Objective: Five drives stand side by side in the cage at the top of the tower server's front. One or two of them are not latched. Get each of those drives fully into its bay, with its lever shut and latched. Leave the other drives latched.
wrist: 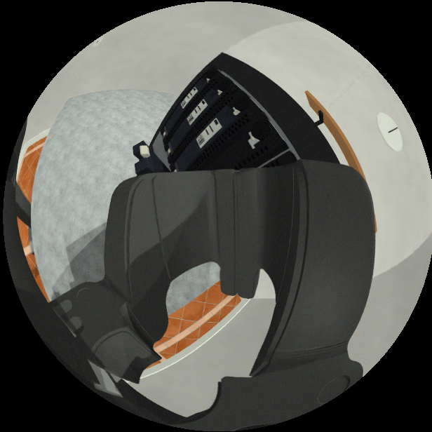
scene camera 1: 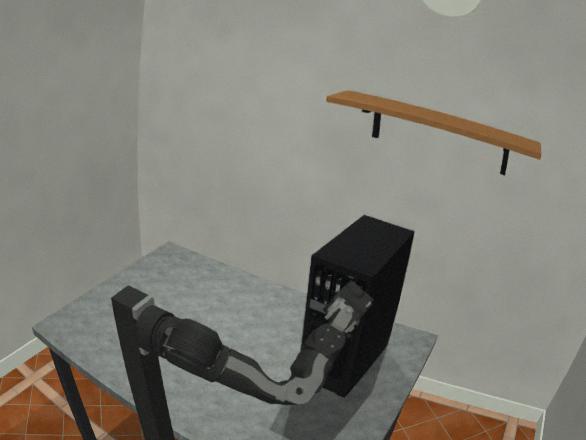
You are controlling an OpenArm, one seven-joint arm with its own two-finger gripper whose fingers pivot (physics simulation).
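The black tower server (scene camera 1: 365, 245) (wrist: 280, 105) stands upright. In the wrist view, three labelled drives (wrist: 190, 96) (wrist: 197, 111) (wrist: 209, 133) sit side by side in its cage; a pale catch (wrist: 253, 140) shows beyond them, its drive mostly hidden by the gripper. A dark blue lever (wrist: 143, 162) with an ivory tip sticks out from the cage's lower edge, left of the fingers. Which drive it belongs to is hidden. My gripper (scene camera 1: 361, 294) (wrist: 244, 235) is shut and empty, in front of the right part of the cage; contact cannot be told.
The server stands on the grey table (scene camera 1: 225, 290) (wrist: 75, 160), near its right end. The arm's post (scene camera 1: 131, 340) rises at the table's front. A wooden shelf (scene camera 1: 440, 120) (wrist: 345, 137) is on the wall behind, above the server.
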